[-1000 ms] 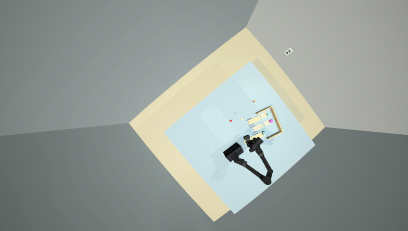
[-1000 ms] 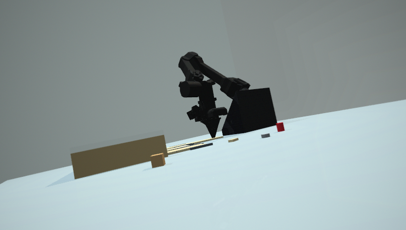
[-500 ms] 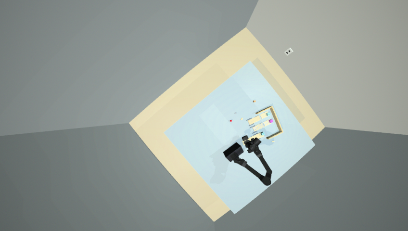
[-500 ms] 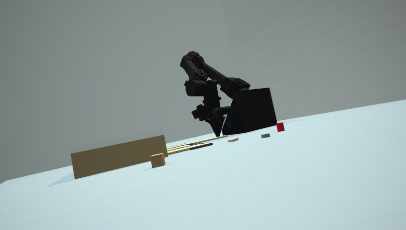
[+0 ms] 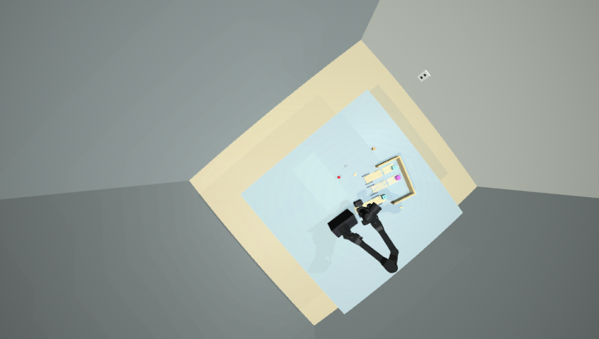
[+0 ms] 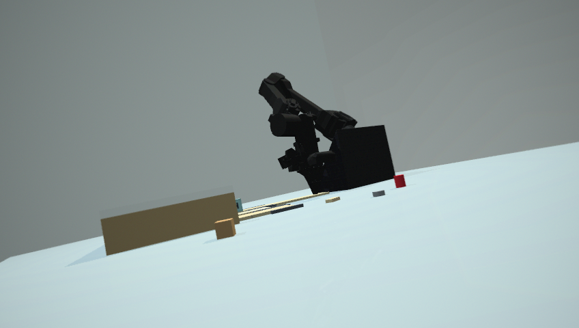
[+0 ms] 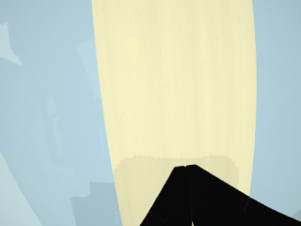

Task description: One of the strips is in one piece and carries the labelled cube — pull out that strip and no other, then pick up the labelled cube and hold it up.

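The strip lies 100 mm ahead of my gripper tip and 30 mm to the right of it. From my gripper tip the other things lie so: grey piece (320 mm to the left, 150 mm ahead); red cylinder (290 mm to the left, 50 mm ahead, 10 mm above); orange block (400 mm ahead, 270 mm to the left).
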